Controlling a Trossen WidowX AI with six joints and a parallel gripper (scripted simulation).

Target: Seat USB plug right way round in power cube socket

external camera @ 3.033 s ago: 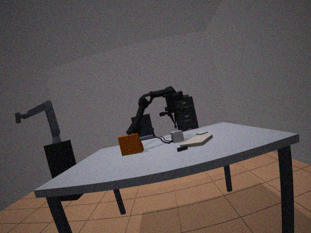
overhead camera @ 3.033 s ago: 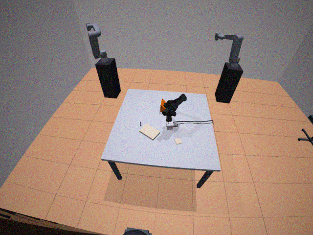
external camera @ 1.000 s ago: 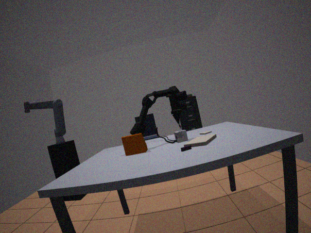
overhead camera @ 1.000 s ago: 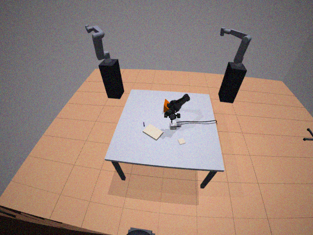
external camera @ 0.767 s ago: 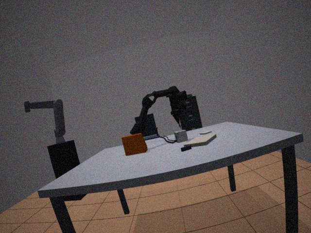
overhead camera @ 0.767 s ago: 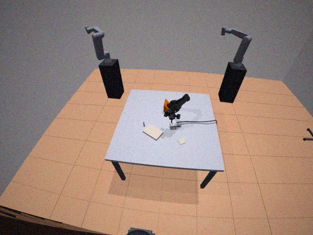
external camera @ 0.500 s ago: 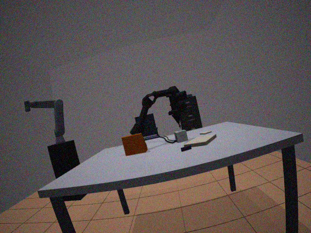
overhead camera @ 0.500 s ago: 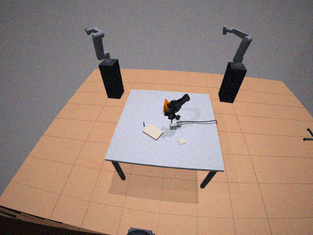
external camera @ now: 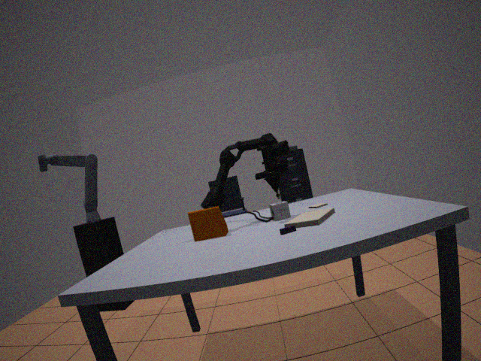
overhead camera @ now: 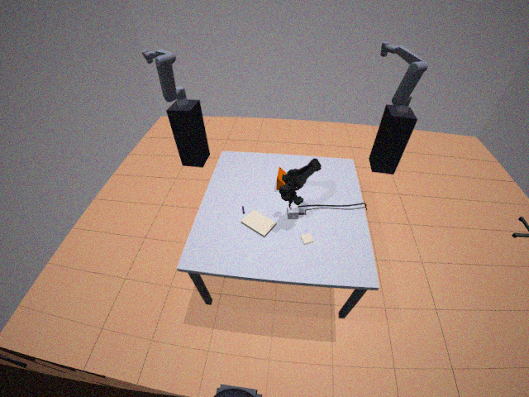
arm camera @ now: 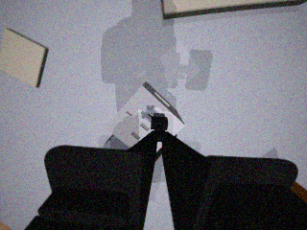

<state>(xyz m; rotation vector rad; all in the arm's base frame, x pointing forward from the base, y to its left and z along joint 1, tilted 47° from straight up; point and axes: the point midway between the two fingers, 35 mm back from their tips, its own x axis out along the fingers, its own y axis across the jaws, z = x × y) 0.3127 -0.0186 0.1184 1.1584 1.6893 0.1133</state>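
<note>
Now: gripper tip 20 mm above the dark USB plug. Also, from my gripper tip: tan board: 210 mm to the right, 120 mm below, 120 mm ahead; purple piece: 350 mm to the right, 120 mm below, 10 mm ahead; tan pad: 200 mm ahead, 150 mm to the left, 130 mm below.
</note>
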